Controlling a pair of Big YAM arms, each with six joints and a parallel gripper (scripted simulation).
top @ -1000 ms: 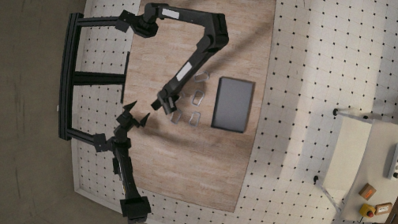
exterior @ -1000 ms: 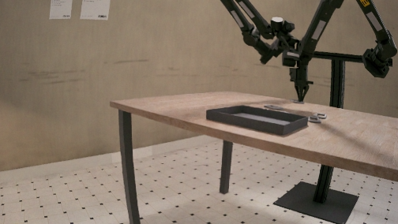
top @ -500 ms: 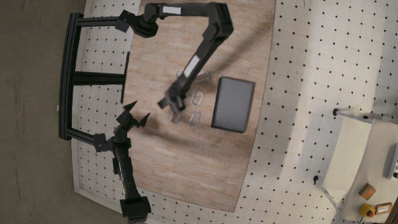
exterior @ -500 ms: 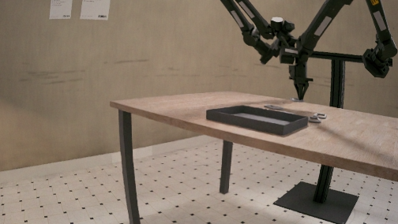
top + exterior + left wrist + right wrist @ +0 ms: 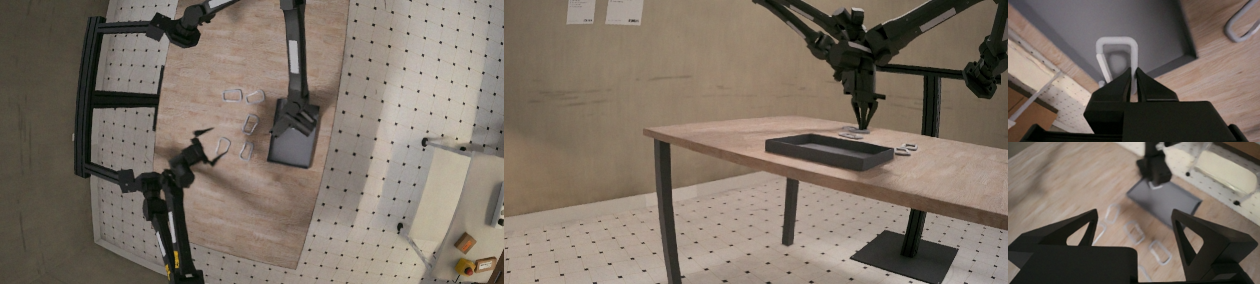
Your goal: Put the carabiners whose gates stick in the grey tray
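Now: left hand 80 mm to the left of the grey tray, 70 mm above it and 10 mm short of it.
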